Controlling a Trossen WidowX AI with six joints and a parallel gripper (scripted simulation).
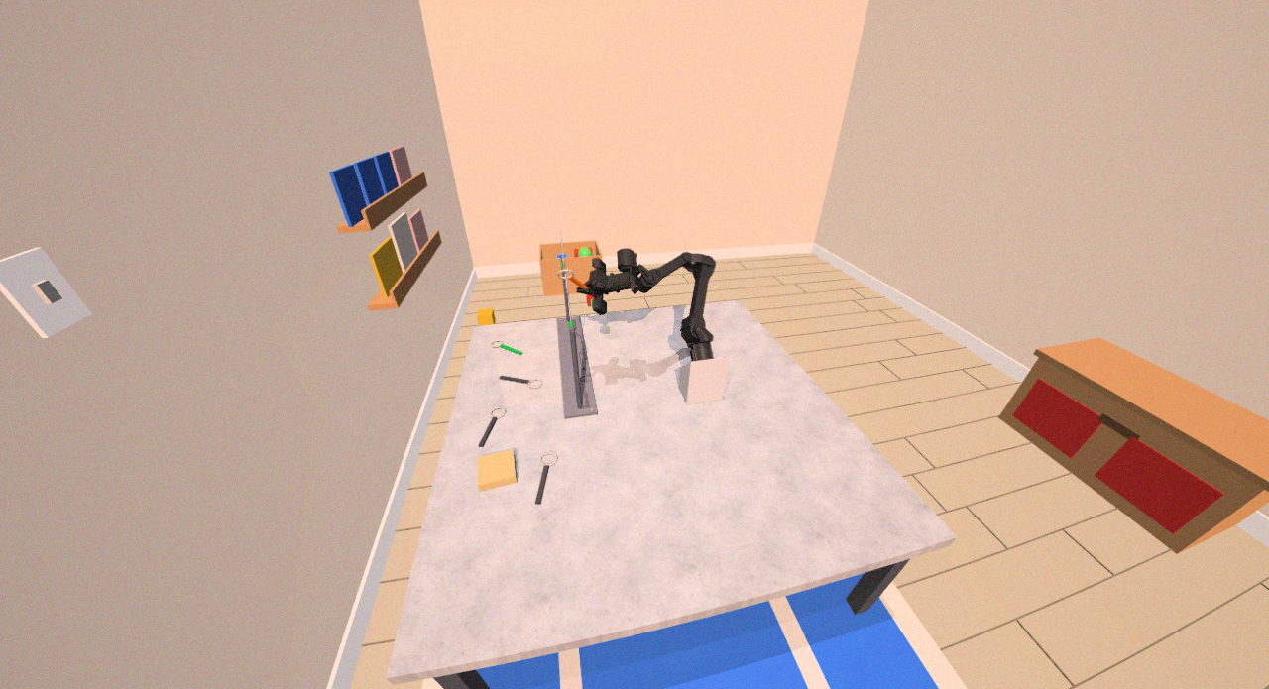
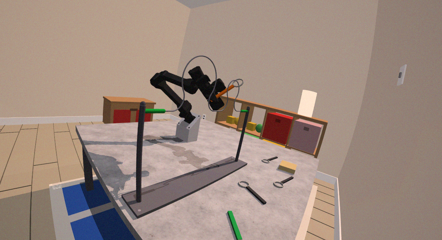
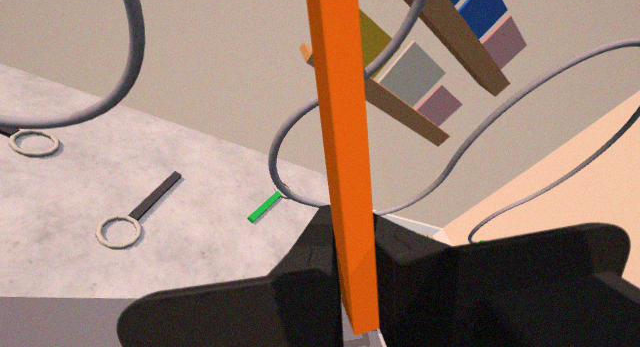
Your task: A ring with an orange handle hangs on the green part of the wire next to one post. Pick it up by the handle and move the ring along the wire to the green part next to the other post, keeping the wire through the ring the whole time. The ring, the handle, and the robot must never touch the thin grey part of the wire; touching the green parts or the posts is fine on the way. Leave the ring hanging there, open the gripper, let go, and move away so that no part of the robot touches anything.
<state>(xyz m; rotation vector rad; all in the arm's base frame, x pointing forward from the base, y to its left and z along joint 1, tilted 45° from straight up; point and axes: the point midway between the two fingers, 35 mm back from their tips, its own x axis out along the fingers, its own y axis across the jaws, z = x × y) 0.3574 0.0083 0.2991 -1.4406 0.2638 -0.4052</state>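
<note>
Right now my gripper tip is 70 mm below the ring with orange handle, 60 mm to the right of it and 10 mm short of it. Also, from my gripper tip: green-handled ring (330 mm below, 330 mm ahead, 190 mm to the right); tan block (450 mm to the left, 320 mm below, 260 mm ahead).
</note>
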